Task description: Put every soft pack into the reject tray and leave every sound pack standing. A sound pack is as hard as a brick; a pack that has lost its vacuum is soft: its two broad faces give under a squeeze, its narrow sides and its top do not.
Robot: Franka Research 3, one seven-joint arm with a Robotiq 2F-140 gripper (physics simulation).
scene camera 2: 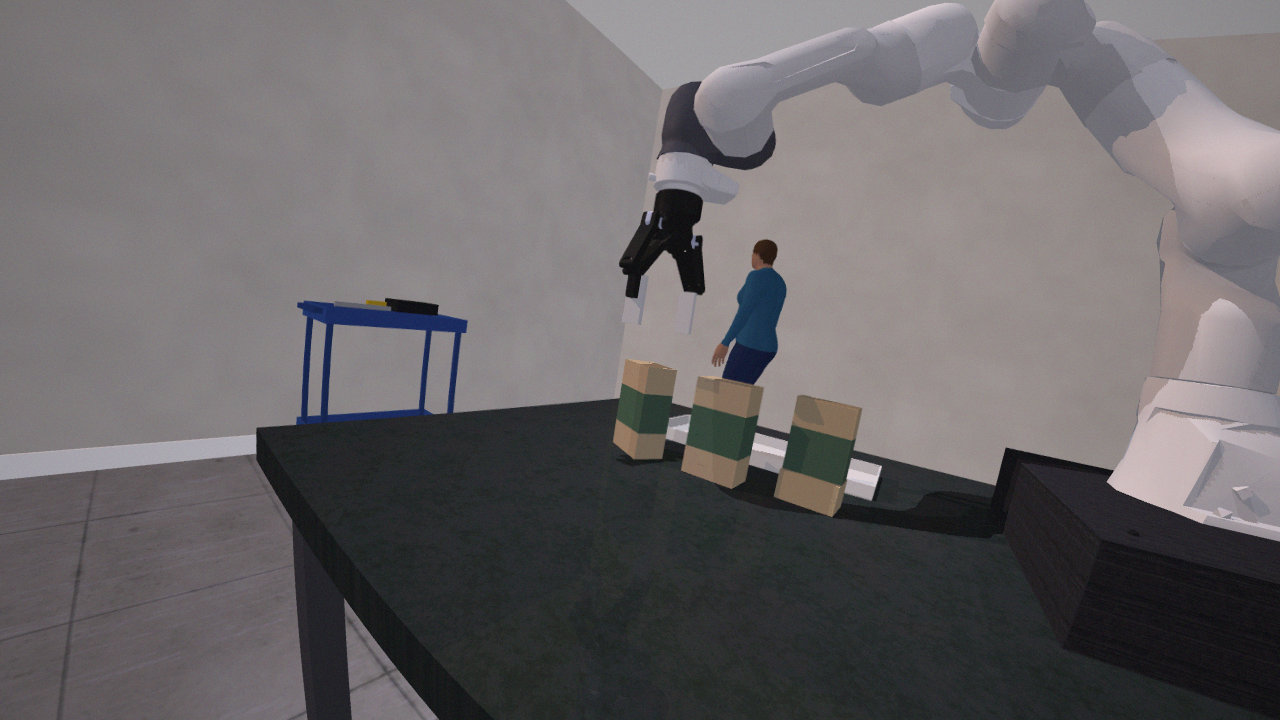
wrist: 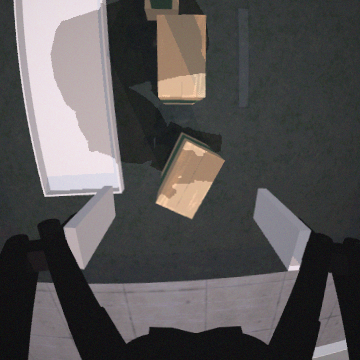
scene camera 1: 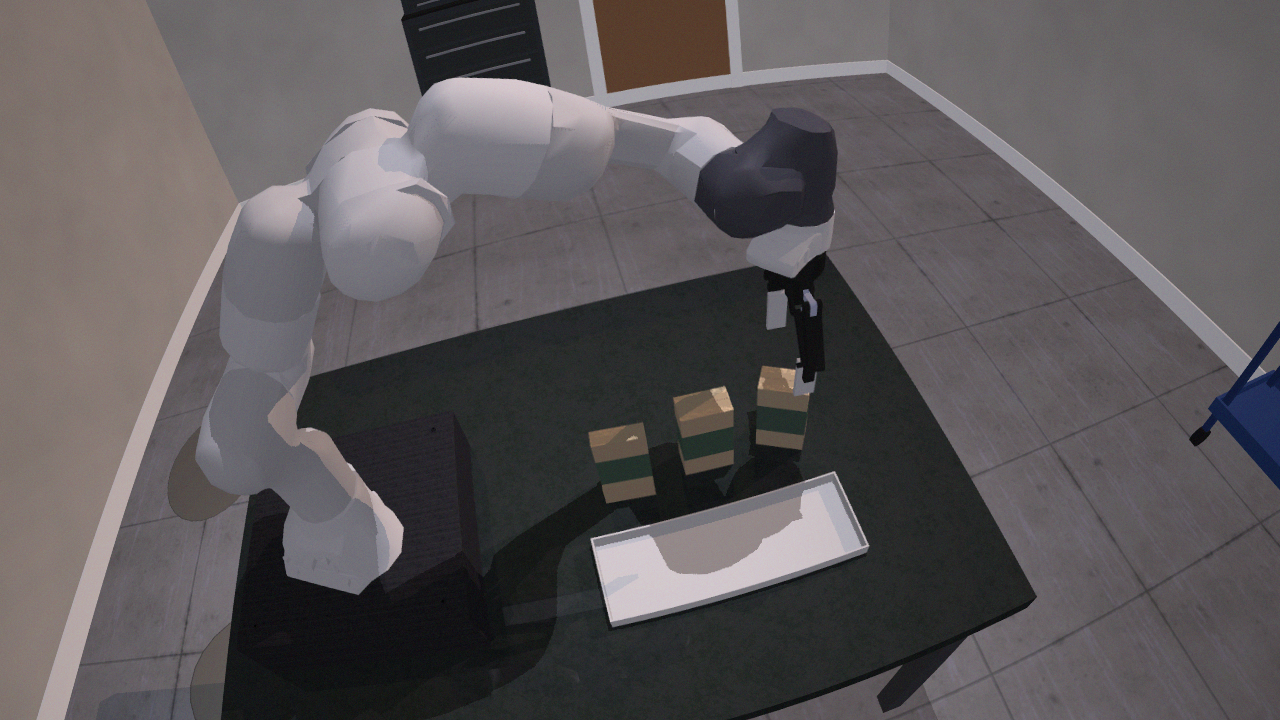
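Observation:
Three tan packs with green bands stand upright in a row: the pack nearest the arm's base (scene camera 1: 623,467) (scene camera 2: 819,452) (wrist: 162,7), the middle pack (scene camera 1: 705,438) (scene camera 2: 721,432) (wrist: 181,57) and the far pack (scene camera 1: 781,413) (scene camera 2: 644,409) (wrist: 190,179). My gripper (scene camera 1: 791,347) (scene camera 2: 659,313) (wrist: 184,202) is open and empty, above the far pack. In the wrist view the far pack is turned at a slant to the fingers. The white reject tray (scene camera 1: 778,555) (scene camera 2: 863,479) (wrist: 40,100) holds no pack. Softness cannot be told by sight.
The packs stand on a dark table (scene camera 1: 930,573) (scene camera 2: 501,555), alongside the tray's long side. The arm's base stands on a dark block (scene camera 1: 420,501) (scene camera 2: 1163,591). A blue cart (scene camera 1: 1253,411) (scene camera 2: 393,317) and a person (scene camera 2: 759,308) are beyond the table.

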